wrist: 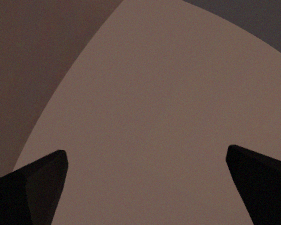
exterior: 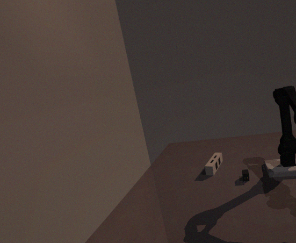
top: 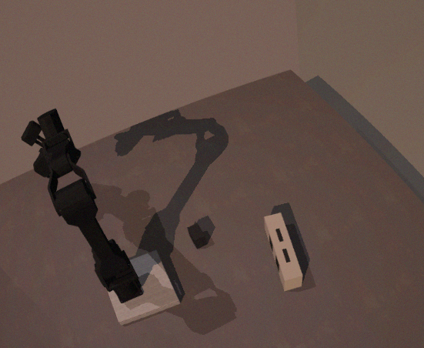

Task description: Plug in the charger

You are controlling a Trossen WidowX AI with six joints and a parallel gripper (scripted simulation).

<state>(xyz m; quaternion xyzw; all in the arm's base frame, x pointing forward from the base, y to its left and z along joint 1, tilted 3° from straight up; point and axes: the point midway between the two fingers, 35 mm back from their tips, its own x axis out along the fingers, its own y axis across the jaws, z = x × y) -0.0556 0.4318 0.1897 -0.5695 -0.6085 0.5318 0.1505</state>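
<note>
Now: gripper tip 370 mm to the left of the dark charger, 290 mm short of it and 200 mm above it.
</note>
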